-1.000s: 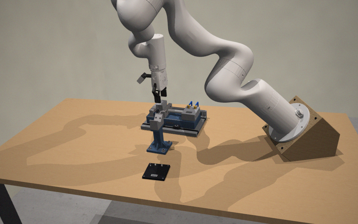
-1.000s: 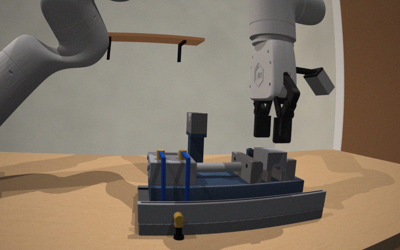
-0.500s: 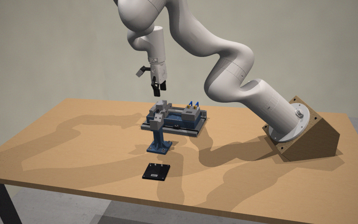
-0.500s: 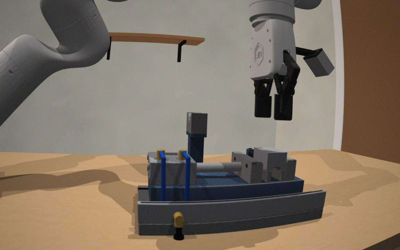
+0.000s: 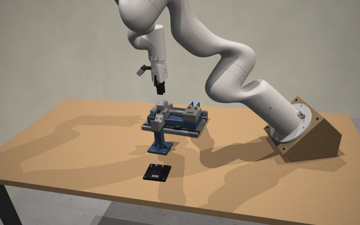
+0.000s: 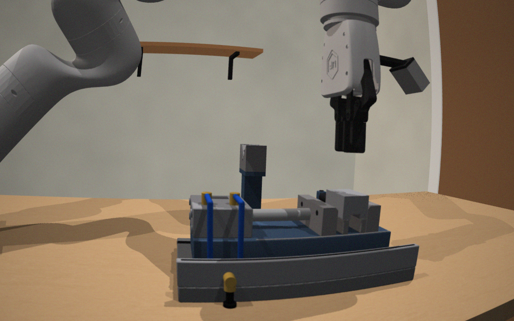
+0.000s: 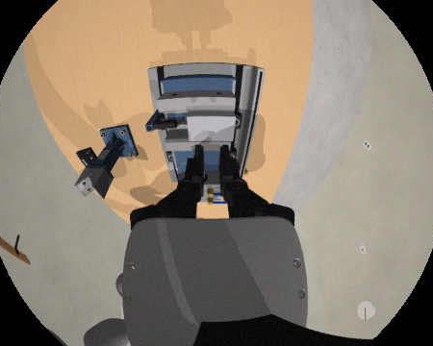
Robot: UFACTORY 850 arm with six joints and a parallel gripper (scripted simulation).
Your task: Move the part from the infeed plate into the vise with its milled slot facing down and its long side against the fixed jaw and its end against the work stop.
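The part is 9 cm below my hand. The rest, counted from my hand: moving jaw (11 cm below, 4 cm behind, 1 cm to the left); work stop (9 cm below, 7 cm to the left, 1 cm behind); fixed jaw (11 cm below, 3 cm to the left, 2 cm ahead).
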